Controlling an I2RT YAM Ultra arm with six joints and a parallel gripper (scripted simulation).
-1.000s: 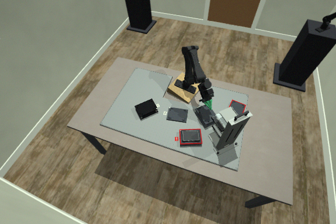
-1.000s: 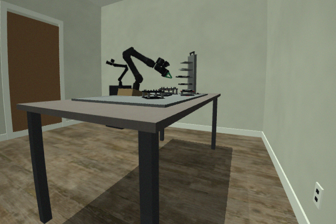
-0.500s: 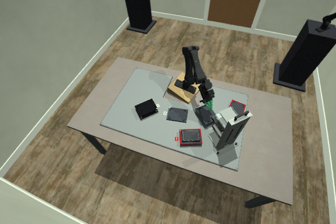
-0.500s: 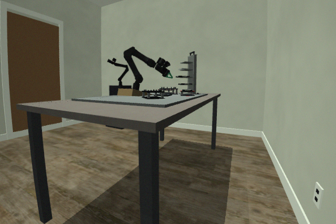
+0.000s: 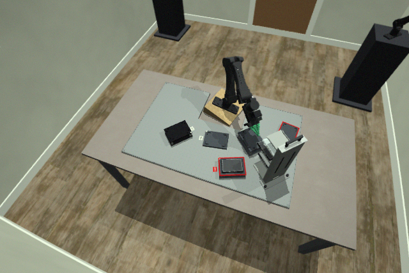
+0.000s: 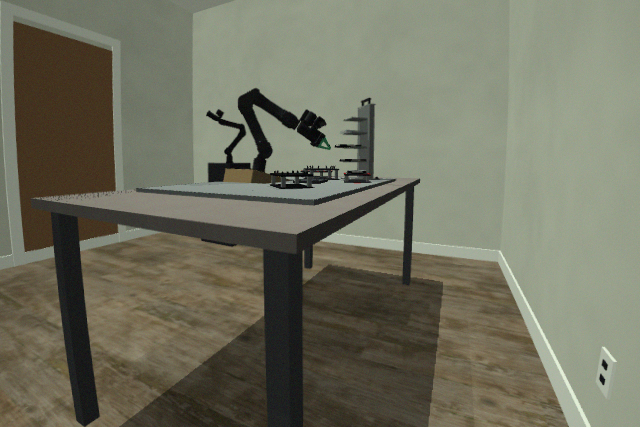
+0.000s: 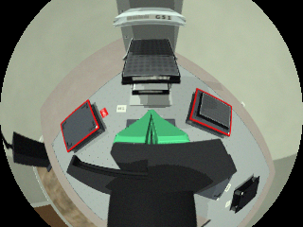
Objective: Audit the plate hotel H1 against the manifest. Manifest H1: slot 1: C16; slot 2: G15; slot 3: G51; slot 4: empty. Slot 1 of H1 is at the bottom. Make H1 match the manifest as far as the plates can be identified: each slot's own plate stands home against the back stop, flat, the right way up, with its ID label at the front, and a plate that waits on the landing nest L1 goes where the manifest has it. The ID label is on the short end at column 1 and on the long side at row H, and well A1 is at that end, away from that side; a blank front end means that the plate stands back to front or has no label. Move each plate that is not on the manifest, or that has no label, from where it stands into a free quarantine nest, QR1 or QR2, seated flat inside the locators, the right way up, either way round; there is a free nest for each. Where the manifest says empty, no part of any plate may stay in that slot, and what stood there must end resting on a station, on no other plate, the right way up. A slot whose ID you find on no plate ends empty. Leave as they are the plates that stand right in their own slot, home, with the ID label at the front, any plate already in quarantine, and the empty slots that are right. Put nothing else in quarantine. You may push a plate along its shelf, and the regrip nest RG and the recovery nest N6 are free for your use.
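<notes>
My hand is 110 mm to the right of the pale plate labelled G51, 100 mm short of it and 90 mm below it.
</notes>
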